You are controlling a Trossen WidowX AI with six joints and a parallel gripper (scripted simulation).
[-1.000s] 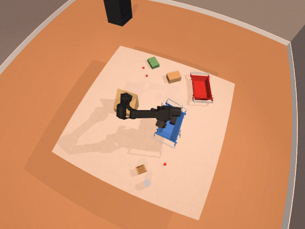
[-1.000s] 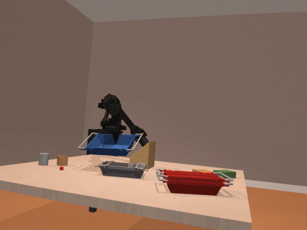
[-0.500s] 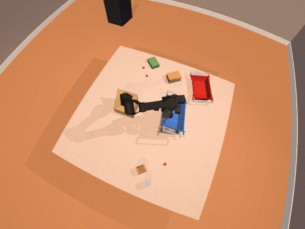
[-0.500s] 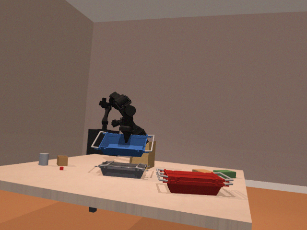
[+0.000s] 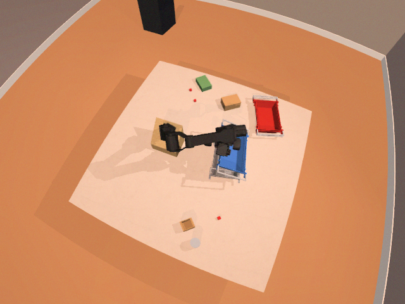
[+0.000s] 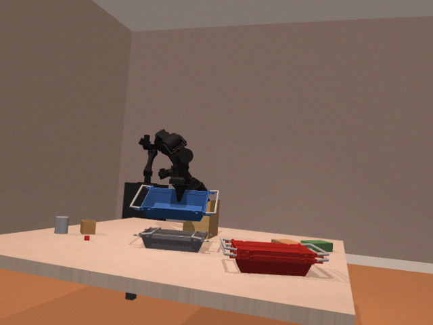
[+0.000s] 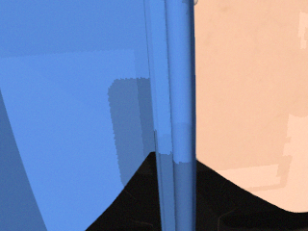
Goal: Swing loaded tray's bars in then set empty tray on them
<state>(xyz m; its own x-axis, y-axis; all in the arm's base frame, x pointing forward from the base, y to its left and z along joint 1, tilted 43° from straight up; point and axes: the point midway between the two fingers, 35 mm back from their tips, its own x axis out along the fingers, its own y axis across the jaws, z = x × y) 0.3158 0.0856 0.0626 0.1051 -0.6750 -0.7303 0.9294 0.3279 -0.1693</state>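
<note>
Now: gripper tip 70 mm short of the blue tray and 30 mm to the right of it. Also, from my gripper tip: orange block: 430 mm to the left, 150 mm below, 120 mm behind; brown box: 440 mm to the right, 160 mm below, 30 mm ahead; red cube: 310 mm to the right, 170 mm below, 160 mm ahead.
</note>
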